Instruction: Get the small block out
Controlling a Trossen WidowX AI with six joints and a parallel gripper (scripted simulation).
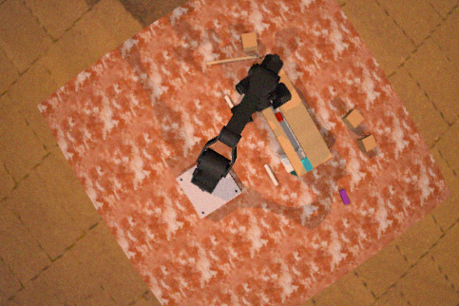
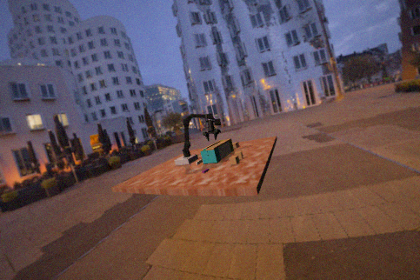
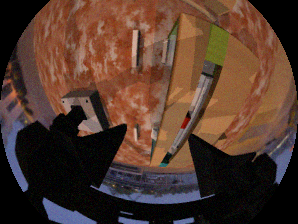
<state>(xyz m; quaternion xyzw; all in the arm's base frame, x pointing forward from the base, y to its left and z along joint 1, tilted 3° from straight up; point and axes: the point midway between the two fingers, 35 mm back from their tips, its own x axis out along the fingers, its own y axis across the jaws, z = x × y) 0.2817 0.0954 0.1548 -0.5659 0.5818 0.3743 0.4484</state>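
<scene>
Now: the small red block 5 cm ahead of my gripper tip, 3 cm to the right of it and 7 cm below it. From my gripper tip the other things lie so: thin wooden stick: 4 cm ahead, 25 cm to the left, 16 cm below; then box: 4 cm ahead, 6 cm to the right, 10 cm below.
</scene>
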